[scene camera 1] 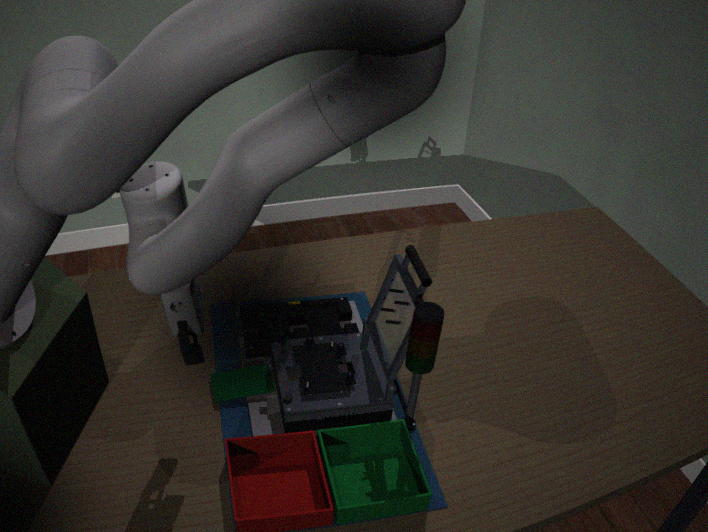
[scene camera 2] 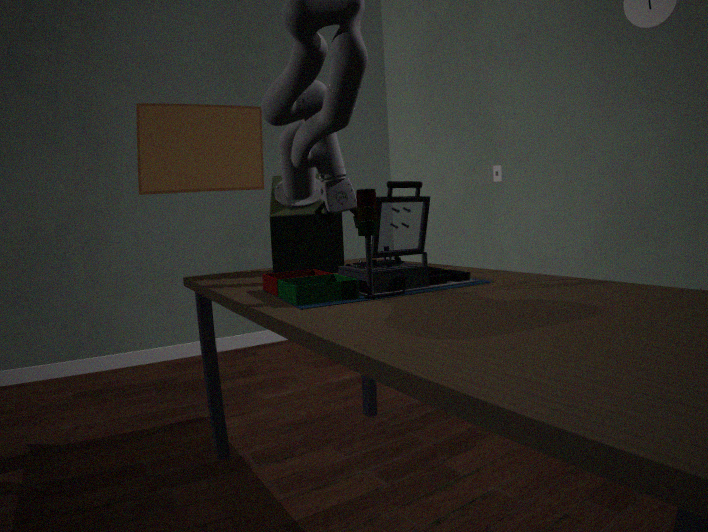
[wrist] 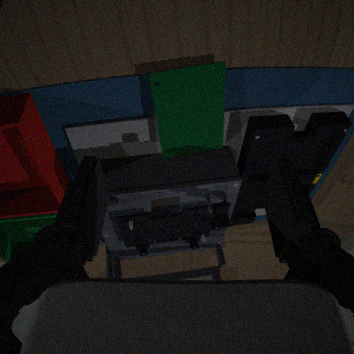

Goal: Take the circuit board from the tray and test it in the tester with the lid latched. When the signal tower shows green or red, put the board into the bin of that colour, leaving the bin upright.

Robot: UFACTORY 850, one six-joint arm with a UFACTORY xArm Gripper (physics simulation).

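A plain green board [scene camera 1: 243, 383] [wrist: 189, 110], apparently the circuit board, lies raised against the tester's near side, its outer end over the blue mat's edge. The tester [scene camera 1: 285, 394] [scene camera 2: 394, 278] [wrist: 170, 172] has its lid [scene camera 1: 396, 311] [scene camera 2: 400, 225] standing open. Its dark nest [scene camera 1: 323, 368] [wrist: 165, 227] shows no green board. The black tray [scene camera 1: 294, 320] [wrist: 270, 135] is beside the tester. The signal tower [scene camera 1: 424, 337] [scene camera 2: 366, 211] shows no bright light. My gripper [scene camera 1: 191, 348] [wrist: 186, 176] is open and empty, above and beside the board; the signal tower partly hides it in scene camera 2.
The red bin [scene camera 1: 286, 521] [scene camera 2: 270, 283] [wrist: 46, 150] and green bin [scene camera 1: 380, 507] [scene camera 2: 311, 291] [wrist: 25, 225] stand upright side by side near the tester. A pale pad [scene camera 1: 261, 422] [wrist: 105, 137] lies beside the board on the blue mat [scene camera 1: 228, 343] [wrist: 280, 85]. The tower's pole rises beside the tester.
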